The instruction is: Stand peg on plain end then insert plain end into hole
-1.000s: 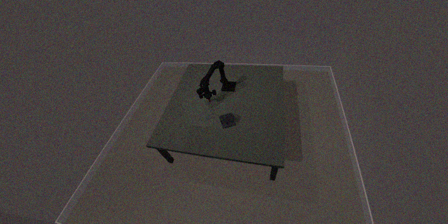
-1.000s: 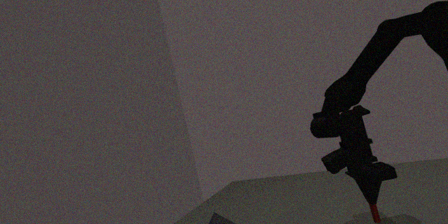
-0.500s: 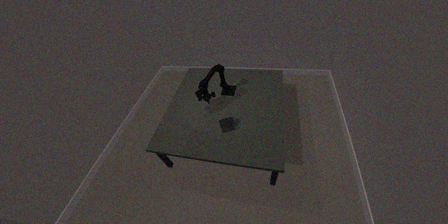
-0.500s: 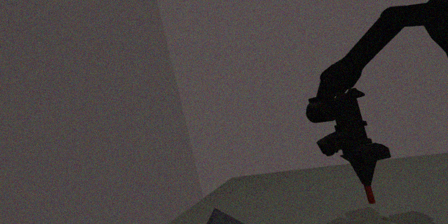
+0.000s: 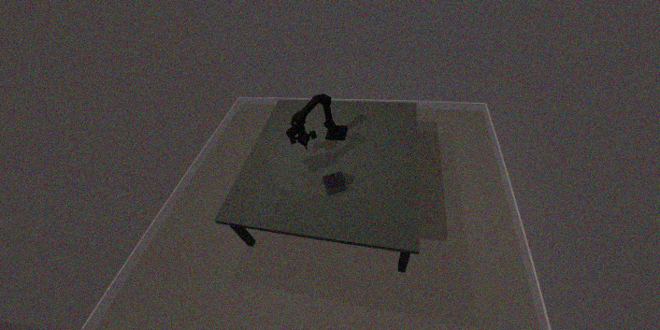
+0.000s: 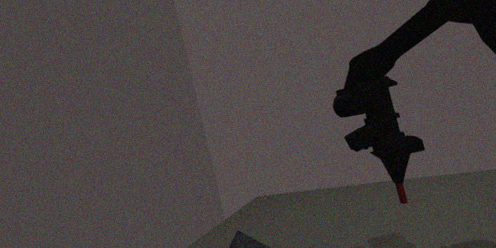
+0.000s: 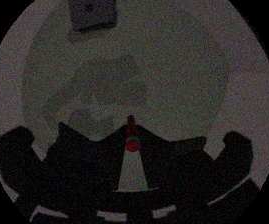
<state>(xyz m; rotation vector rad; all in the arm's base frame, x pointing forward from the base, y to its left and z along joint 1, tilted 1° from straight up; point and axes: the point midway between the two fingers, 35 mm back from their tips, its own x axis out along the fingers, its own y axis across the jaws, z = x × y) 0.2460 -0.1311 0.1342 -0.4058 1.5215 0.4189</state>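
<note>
The sloped panel is 270 mm to the left of my gripper tip, 210 mm ahead of it and 60 mm below it. Round my gripper tip: peg: 20 mm above.
</note>
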